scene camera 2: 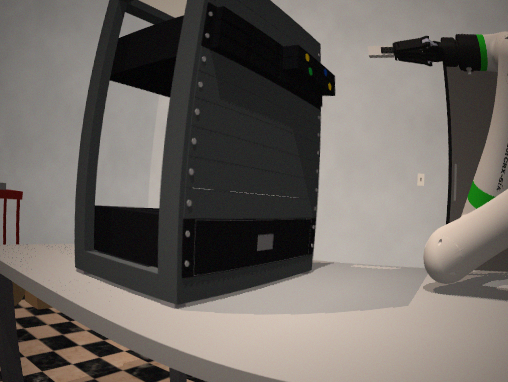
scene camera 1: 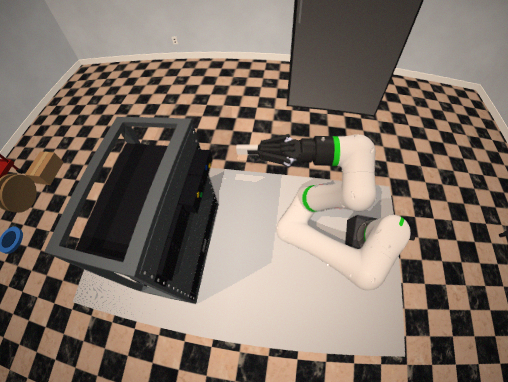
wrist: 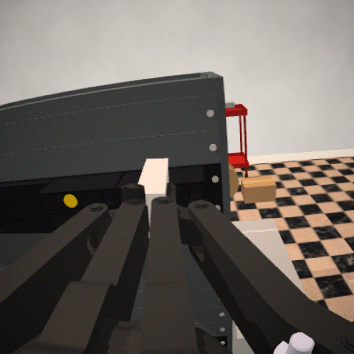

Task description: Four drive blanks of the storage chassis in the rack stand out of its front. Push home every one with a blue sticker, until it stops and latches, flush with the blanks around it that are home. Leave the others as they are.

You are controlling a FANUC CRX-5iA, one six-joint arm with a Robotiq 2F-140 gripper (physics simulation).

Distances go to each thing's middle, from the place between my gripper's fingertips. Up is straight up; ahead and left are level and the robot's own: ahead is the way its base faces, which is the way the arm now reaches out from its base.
Labels:
I see the blue-stickered blank [wrist: 192, 176] 160 mm ahead of my hand, 70 mm below it and 30 mm to the left of it.

